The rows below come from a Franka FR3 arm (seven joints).
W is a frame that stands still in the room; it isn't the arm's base.
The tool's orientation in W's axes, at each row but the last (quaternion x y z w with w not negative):
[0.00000 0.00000 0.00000 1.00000]
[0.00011 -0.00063 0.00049 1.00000]
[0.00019 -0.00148 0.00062 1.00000]
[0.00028 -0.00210 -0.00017 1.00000]
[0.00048 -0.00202 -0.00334 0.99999]
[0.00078 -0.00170 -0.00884 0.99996]
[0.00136 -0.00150 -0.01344 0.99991]
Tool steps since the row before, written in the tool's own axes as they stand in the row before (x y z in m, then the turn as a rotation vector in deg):
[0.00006 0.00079 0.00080 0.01 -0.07 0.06]
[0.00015 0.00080 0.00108 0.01 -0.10 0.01]
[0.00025 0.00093 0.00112 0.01 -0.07 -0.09]
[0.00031 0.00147 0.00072 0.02 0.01 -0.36]
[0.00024 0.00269 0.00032 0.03 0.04 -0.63]
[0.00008 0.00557 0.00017 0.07 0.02 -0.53]
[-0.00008 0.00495 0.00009 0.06 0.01 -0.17]
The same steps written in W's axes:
[0.00006 0.00079 0.00080 0.01 -0.07 0.06]
[0.00015 0.00080 0.00108 0.01 -0.10 0.01]
[0.00025 0.00093 0.00112 0.01 -0.07 -0.09]
[0.00031 0.00147 0.00072 0.02 0.01 -0.36]
[0.00026 0.00269 0.00032 0.03 0.04 -0.63]
[0.00018 0.00557 0.00018 0.07 0.02 -0.53]
[0.00005 0.00495 0.00010 0.06 0.01 -0.17]

